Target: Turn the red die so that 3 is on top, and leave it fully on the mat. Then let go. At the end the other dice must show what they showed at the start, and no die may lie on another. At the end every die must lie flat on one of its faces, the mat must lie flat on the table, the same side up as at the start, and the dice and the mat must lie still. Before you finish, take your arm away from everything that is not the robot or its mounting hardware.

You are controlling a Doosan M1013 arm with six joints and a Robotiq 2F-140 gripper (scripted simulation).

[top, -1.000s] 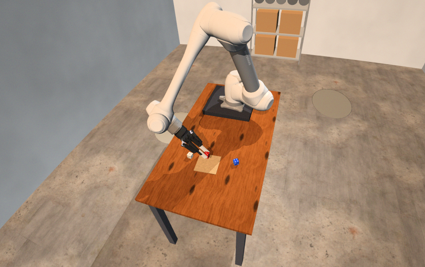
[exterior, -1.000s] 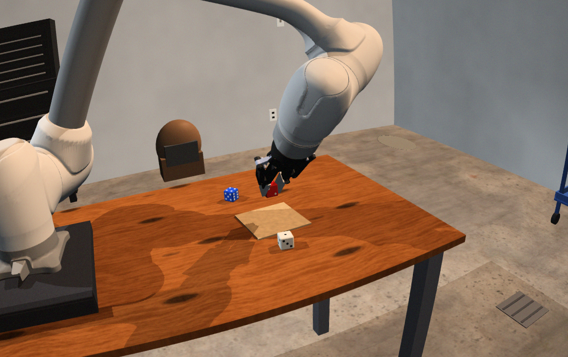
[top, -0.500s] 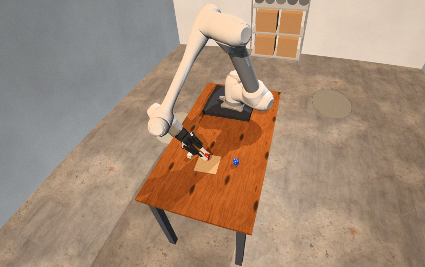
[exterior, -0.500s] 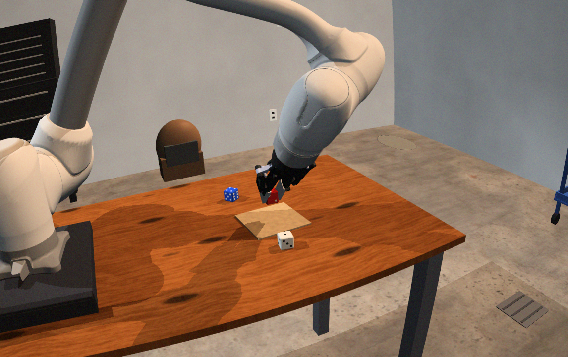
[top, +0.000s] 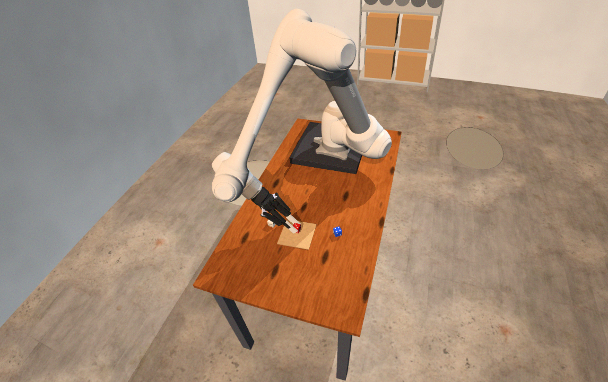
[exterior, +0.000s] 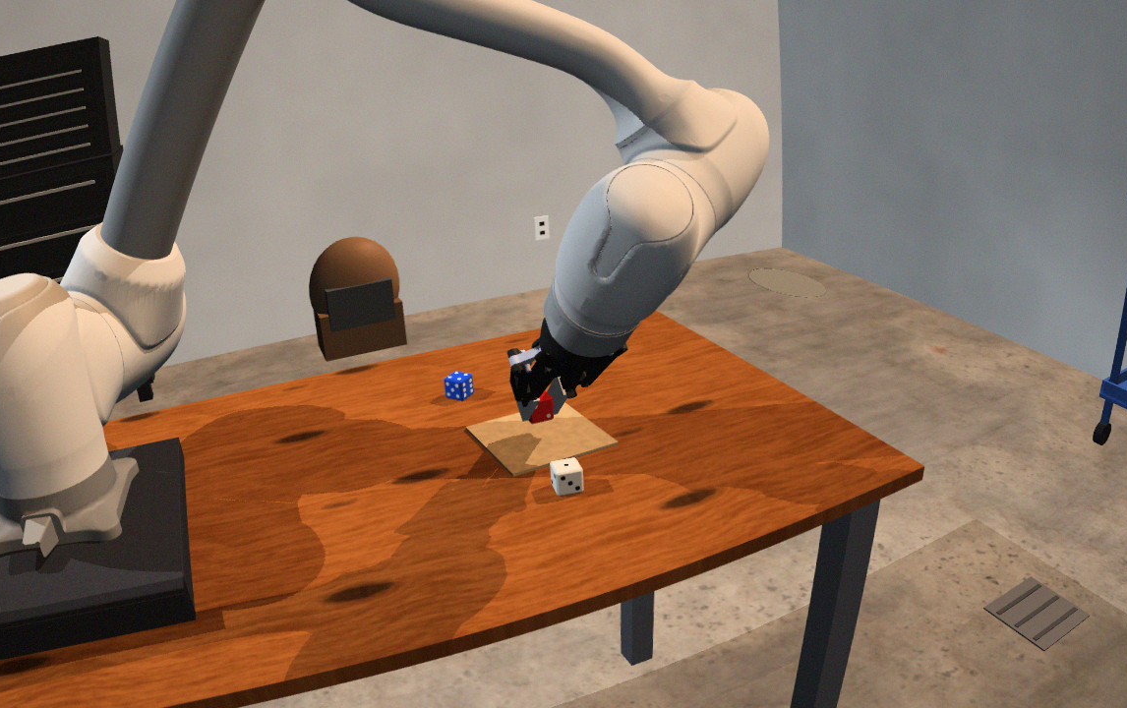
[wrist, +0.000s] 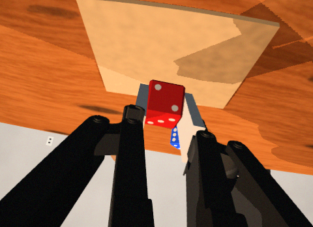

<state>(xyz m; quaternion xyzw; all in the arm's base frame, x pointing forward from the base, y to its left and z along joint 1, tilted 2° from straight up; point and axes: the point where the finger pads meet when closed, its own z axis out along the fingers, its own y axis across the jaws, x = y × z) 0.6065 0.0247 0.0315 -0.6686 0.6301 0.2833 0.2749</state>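
Right now my hand is 60 mm above the tan mat and 20 mm to the right of it. Round my hand: red die: 20 mm to the left, 20 mm below; then white die: 110 mm to the right, 50 mm below, 10 mm behind; then blue die: 180 mm to the left, 70 mm behind, 50 mm below.
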